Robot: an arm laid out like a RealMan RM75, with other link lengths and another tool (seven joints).
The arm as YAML. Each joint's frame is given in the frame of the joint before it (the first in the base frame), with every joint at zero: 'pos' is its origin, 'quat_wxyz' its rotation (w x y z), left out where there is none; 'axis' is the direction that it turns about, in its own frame. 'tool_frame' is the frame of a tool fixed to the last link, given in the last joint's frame.
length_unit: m
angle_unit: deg
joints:
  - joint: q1
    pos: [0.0, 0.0, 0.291]
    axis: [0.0, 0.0, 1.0]
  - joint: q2
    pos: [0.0, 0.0, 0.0]
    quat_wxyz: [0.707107, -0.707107, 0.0, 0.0]
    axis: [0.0, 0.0, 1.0]
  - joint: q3
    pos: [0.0, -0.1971, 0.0]
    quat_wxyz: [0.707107, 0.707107, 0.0, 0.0]
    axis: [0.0, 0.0, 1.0]
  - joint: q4
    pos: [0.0, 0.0, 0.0]
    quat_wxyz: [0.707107, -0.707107, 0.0, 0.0]
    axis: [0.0, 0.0, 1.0]
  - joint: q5
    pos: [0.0, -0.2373, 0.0]
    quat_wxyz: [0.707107, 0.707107, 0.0, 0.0]
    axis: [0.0, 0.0, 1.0]
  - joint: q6
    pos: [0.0, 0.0, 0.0]
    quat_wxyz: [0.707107, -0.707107, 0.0, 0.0]
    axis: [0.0, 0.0, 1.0]
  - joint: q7
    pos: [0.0, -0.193, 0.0]
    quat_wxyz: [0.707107, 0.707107, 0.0, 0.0]
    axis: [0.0, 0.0, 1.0]
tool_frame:
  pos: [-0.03, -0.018, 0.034]
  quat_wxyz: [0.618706, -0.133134, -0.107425, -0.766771]
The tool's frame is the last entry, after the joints.
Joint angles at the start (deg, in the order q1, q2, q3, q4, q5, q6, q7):
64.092, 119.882, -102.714, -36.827, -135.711, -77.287, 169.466
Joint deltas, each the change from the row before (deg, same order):
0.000, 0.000, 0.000, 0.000, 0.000, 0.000, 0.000
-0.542, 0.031, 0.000, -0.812, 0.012, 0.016, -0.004
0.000, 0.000, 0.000, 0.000, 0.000, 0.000, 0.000
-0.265, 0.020, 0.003, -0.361, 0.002, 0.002, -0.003
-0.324, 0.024, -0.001, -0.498, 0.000, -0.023, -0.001
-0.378, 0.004, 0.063, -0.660, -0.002, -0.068, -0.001
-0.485, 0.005, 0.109, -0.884, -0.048, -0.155, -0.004
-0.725, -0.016, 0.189, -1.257, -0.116, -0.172, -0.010
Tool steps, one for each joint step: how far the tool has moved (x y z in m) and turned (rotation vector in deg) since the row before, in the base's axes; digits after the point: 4 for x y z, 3 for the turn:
0.0000, 0.0000, 0.0000, 0.000, 0.000, 0.000
-0.0016, -0.0006, -0.0008, -0.008, 0.465, 0.150
0.0000, 0.0000, 0.0000, 0.000, 0.000, 0.000
-0.0006, -0.0004, -0.0004, -0.010, 0.207, 0.041
-0.0010, -0.0005, -0.0004, -0.026, 0.264, 0.087
-0.0016, -0.0004, -0.0003, -0.007, 0.365, 0.117
-0.0021, -0.0005, -0.0001, -0.028, 0.436, 0.160
-0.0027, -0.0003, 0.0001, 0.050, 0.618, 0.228

